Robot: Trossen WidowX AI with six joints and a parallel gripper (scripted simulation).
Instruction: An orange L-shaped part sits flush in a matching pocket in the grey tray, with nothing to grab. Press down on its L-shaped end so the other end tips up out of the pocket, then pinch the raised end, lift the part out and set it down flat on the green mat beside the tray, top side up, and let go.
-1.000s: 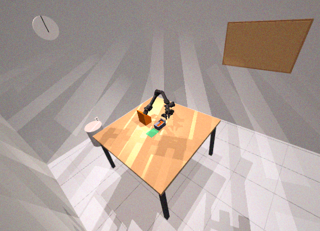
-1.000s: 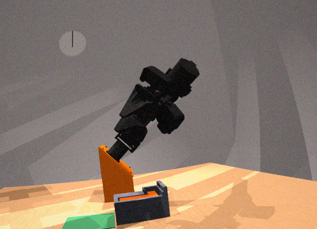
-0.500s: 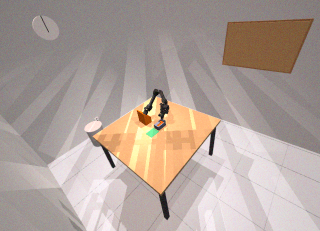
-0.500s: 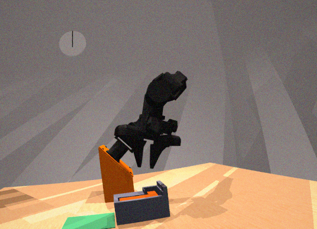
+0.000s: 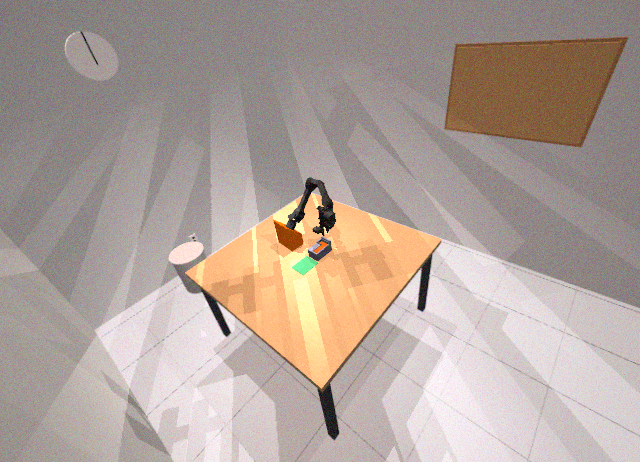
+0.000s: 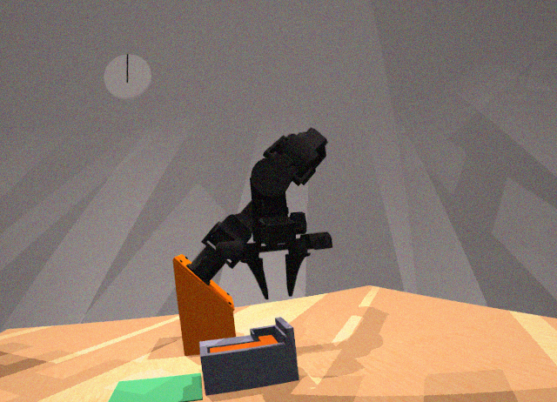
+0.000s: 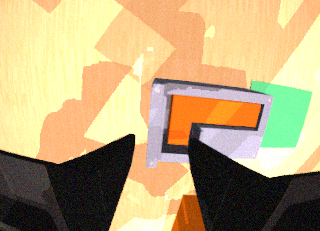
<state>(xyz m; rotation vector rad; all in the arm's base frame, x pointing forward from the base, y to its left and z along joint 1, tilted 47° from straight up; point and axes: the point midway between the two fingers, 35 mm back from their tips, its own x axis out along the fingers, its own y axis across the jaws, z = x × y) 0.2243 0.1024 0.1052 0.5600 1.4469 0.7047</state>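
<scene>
Now: the orange L-shaped part 90 mm below my gripper tip and 50 mm to the right of it. The rest, counted from my gripper tip: green mat 220 mm to the right, 150 mm below, 10 mm ahead.
</scene>
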